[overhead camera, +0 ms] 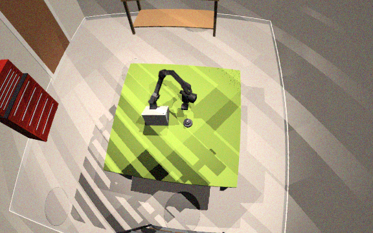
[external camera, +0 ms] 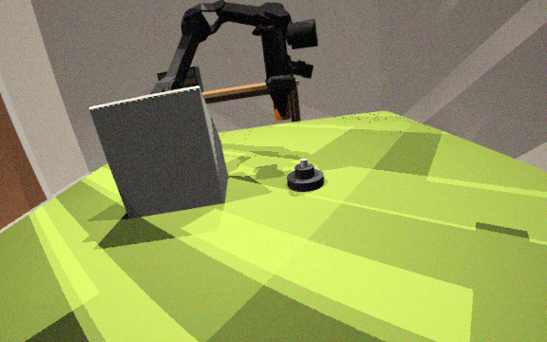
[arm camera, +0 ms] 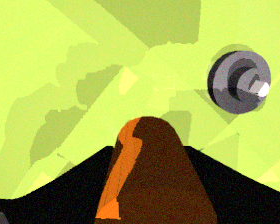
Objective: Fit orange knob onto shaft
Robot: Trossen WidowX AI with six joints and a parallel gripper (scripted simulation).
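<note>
Now: the round dark pedestal 13 cm to the right of my gripper tip, 11 cm below it and 2 cm ahead of it. From my gripper tip the other things lie so: orange knob (3 cm above).
</note>
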